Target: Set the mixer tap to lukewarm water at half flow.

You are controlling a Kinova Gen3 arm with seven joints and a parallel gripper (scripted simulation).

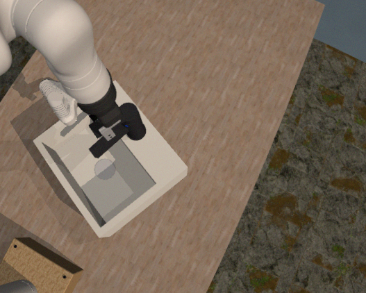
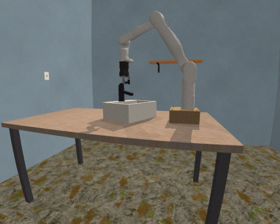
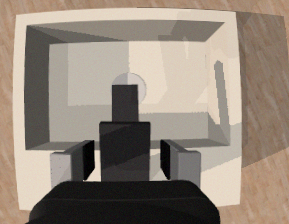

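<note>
My hand is 2 cm short of the lever, 1 cm to the left of it and 1 cm above it. From my hand the other things lie so: white sink basin 25 cm below, 5 cm behind, 1 cm to the left; then black mixer tap 6 cm below, 4 cm ahead, 1 cm to the right.
</note>
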